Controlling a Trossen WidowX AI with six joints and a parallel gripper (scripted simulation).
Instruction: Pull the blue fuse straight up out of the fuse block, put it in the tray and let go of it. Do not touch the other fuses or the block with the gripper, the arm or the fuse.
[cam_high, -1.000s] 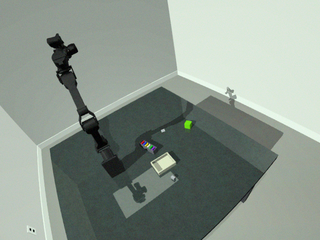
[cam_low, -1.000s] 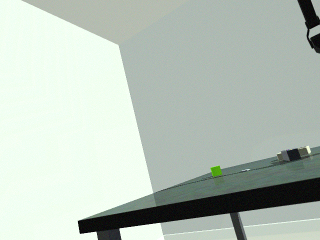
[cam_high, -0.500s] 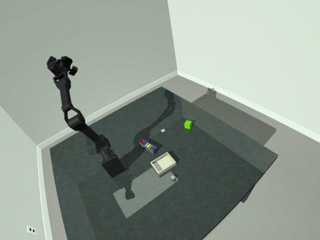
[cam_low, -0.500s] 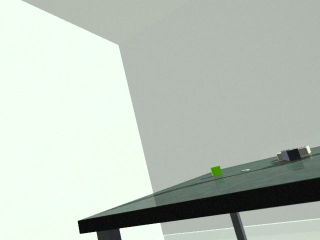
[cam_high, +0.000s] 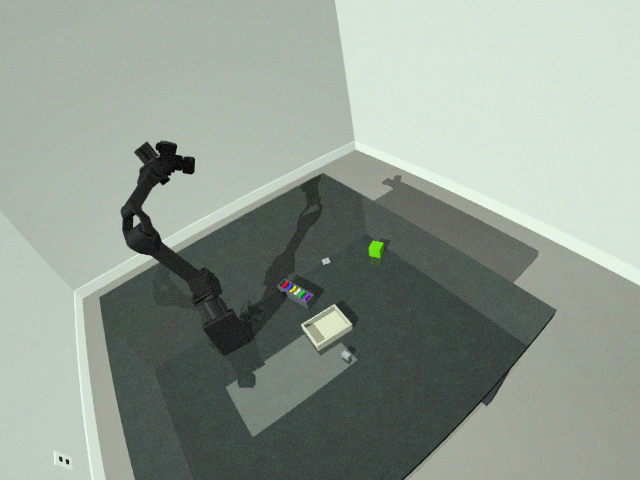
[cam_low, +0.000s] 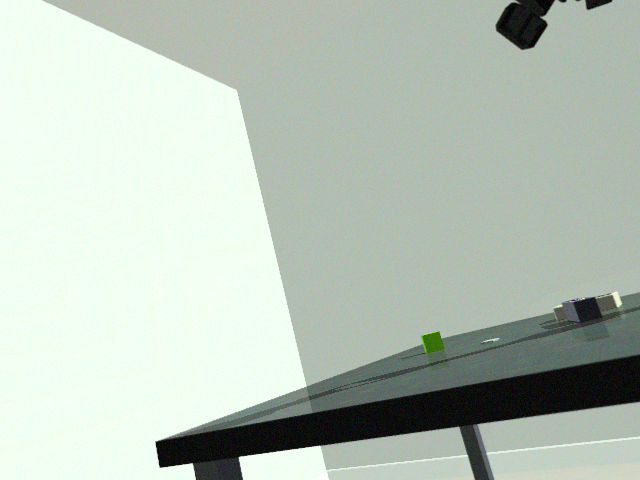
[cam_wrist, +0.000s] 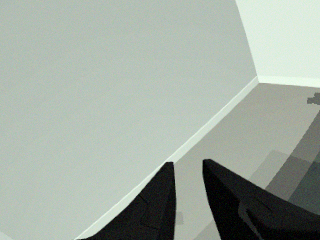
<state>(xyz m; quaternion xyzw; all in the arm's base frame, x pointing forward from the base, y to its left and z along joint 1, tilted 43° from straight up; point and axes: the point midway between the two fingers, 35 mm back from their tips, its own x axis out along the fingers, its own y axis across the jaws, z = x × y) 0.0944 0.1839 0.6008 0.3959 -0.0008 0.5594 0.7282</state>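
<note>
My gripper tip is 15 cm short of the blue fuse, 51 cm to the left of it and 42 cm above it. From my gripper tip the other things lie so: white fuse: 17 cm ahead, 55 cm to the right, 42 cm below; red fuse: 15 cm ahead, 49 cm to the right, 42 cm below; yellow fuse: 16 cm ahead, 53 cm to the right, 42 cm below.
</note>
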